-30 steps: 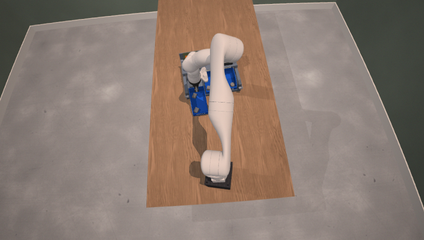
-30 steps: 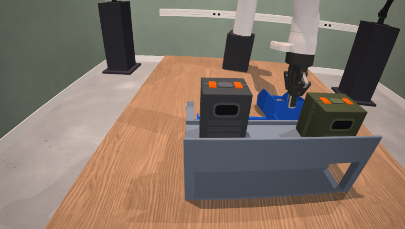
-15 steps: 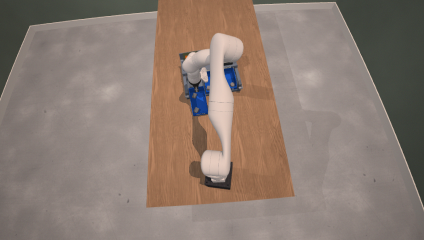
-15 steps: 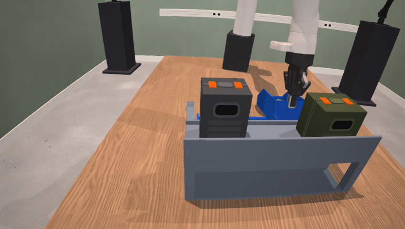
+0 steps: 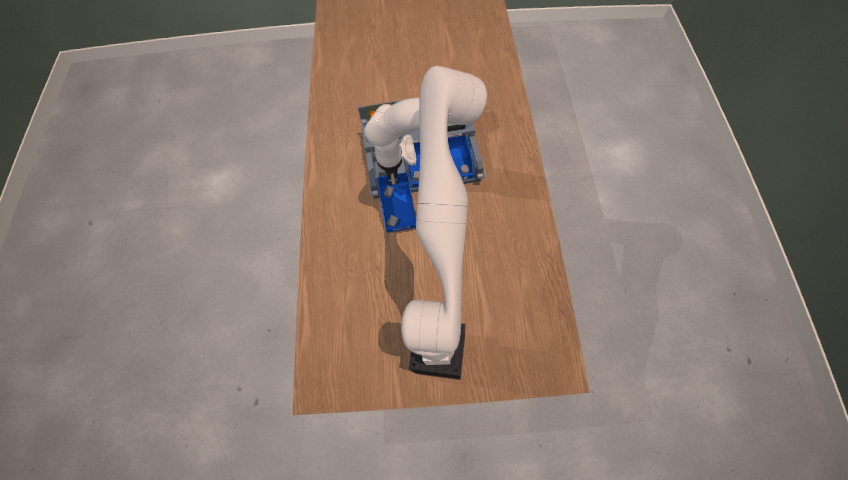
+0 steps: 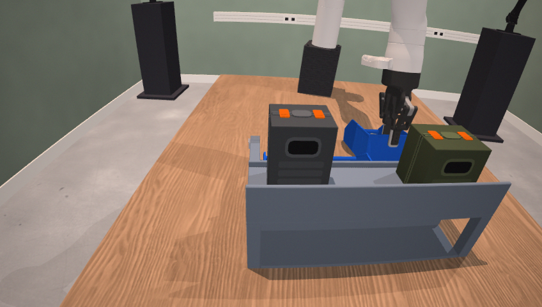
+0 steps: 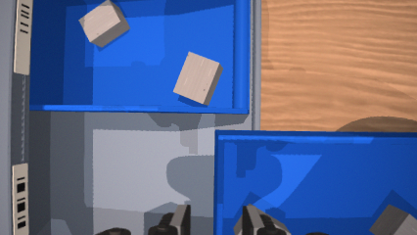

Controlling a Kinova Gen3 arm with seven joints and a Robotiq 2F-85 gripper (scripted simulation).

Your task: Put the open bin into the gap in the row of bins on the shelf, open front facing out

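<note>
My gripper is now 30 mm past the grey part, 20 mm to the right of it and 70 mm above it. Round my hand: grey shelf: 120 mm ahead, 100 mm to the right, 30 mm below.
</note>
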